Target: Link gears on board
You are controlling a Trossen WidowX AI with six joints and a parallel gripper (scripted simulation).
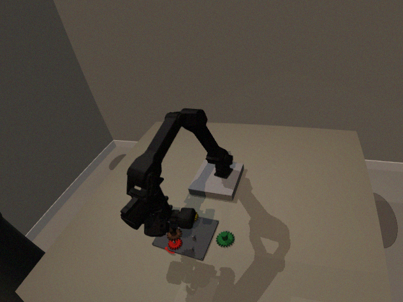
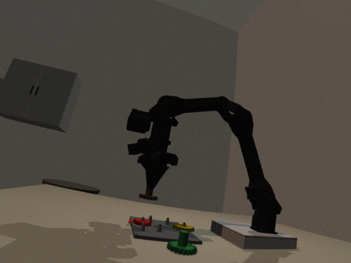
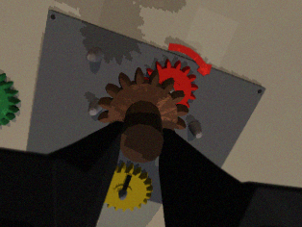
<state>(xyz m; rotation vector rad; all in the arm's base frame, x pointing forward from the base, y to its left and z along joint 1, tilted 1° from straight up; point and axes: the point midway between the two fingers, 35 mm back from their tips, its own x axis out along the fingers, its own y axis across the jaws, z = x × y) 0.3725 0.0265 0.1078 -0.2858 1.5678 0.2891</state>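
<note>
The red gear is 10 mm ahead of my gripper tip, 20 mm to the right of it and 100 mm below it. Also, from my gripper tip: yellow gear (120 mm behind, 40 mm to the right, 100 mm below); then brown gear (10 mm below); then green gear (100 mm behind, 130 mm to the left, 100 mm below).
</note>
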